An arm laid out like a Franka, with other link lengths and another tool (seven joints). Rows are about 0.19 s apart.
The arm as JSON. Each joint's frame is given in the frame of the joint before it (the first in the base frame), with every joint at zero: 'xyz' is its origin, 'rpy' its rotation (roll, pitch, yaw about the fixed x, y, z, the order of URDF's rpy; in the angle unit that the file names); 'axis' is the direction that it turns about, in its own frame. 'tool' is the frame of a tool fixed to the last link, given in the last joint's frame.
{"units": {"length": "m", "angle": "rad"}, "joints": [
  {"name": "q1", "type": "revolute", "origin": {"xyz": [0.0, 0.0, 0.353], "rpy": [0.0, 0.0, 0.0]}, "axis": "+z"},
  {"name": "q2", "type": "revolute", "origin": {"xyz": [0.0, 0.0, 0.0], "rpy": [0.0, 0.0, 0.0]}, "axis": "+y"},
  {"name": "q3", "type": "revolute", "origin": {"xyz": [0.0, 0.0, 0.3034], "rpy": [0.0, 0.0, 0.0]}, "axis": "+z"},
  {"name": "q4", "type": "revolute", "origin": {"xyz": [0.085, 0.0, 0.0], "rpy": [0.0, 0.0, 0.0]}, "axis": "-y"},
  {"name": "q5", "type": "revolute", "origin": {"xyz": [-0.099, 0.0, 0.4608], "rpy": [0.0, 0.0, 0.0]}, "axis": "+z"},
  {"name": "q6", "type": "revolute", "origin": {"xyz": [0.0, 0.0, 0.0], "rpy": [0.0, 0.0, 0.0]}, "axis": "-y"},
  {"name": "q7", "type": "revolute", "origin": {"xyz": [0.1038, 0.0, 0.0], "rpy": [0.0, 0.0, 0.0]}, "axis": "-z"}
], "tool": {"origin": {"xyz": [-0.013, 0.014, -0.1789], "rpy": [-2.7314, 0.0, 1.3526]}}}
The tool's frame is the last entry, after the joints.
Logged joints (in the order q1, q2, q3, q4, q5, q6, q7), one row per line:
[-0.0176, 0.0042, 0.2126, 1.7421, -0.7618, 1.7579, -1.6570]
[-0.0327, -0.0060, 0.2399, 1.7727, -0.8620, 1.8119, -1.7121]
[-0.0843, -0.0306, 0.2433, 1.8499, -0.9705, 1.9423, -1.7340]
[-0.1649, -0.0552, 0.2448, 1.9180, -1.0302, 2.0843, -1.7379]
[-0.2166, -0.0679, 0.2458, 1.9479, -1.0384, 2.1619, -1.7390]
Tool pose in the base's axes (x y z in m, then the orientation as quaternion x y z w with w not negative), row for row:
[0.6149, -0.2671, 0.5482, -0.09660, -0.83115, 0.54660, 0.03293]
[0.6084, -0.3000, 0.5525, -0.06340, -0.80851, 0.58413, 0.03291]
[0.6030, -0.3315, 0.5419, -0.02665, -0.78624, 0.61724, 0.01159]
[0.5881, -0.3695, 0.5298, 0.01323, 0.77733, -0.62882, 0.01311]
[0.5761, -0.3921, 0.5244, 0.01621, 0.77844, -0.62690, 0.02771]
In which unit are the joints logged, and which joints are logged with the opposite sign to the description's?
The joints are logged in radians. Opposite sign: q3, q4.
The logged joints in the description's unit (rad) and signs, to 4 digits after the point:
[-0.0176, 0.0042, -0.2126, -1.7421, -0.7618, 1.7579, -1.6570]
[-0.0327, -0.0060, -0.2399, -1.7727, -0.8620, 1.8119, -1.7121]
[-0.0843, -0.0306, -0.2433, -1.8499, -0.9705, 1.9423, -1.7340]
[-0.1649, -0.0552, -0.2448, -1.9180, -1.0302, 2.0843, -1.7379]
[-0.2166, -0.0679, -0.2458, -1.9479, -1.0384, 2.1619, -1.7390]

